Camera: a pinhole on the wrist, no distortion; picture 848 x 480 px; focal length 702.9 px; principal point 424.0 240.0 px. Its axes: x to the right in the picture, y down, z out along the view. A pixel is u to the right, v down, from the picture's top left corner.
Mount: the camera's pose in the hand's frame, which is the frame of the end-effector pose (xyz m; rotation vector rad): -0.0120 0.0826 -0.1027 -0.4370 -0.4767 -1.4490
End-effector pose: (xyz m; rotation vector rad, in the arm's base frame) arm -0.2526 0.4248 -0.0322 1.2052 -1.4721 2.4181
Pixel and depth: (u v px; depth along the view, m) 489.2 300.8 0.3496
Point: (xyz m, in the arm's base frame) -0.2424 0.1273 -0.1634
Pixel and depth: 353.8 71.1 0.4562
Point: -0.1613 0.0796 -0.3312
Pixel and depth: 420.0 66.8 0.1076
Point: -0.2905 0.3734 -0.1656
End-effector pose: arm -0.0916 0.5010 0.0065 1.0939 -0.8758 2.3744
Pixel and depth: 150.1 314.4 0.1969
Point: -0.2241 0.3000 -0.0851
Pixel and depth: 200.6 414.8 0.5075
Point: -0.3052 -0.0194 -0.0067
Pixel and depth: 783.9 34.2 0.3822
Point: 0.0931 0.1815 0.0220
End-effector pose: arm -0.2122 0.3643 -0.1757 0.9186 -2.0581 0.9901
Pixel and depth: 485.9 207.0 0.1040
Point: -0.3050 0.4414 -0.2349
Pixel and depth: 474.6 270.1 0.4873
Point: -0.5523 0.2508 -0.4602
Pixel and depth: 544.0 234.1 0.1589
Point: -0.3333 0.4018 -0.2662
